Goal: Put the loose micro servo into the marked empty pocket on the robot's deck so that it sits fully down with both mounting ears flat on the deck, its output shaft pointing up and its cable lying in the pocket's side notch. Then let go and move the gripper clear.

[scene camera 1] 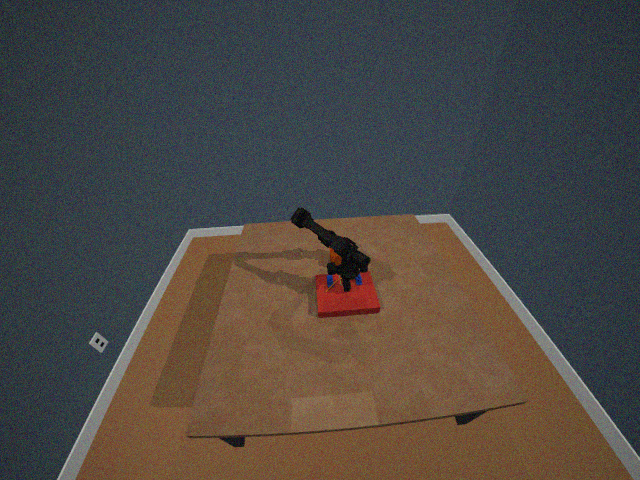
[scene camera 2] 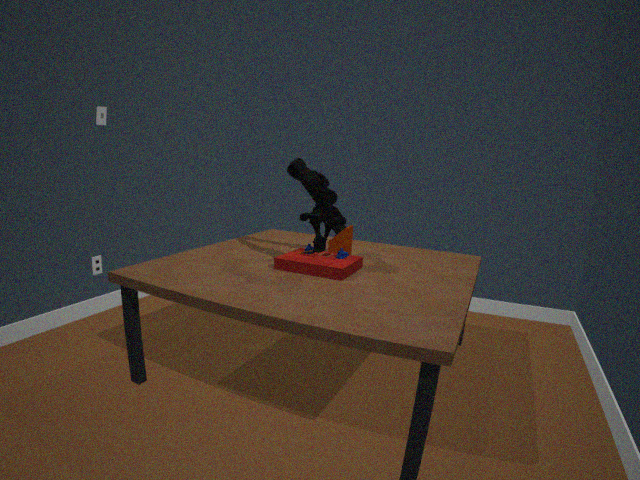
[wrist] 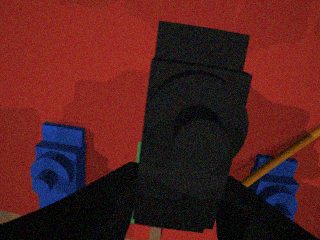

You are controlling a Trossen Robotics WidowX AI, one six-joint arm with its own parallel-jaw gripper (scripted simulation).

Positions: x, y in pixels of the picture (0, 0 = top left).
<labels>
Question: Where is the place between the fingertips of the gripper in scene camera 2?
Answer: At 321, 239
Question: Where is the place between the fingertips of the gripper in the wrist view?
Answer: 178, 180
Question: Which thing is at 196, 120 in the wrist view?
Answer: A micro servo.
</labels>
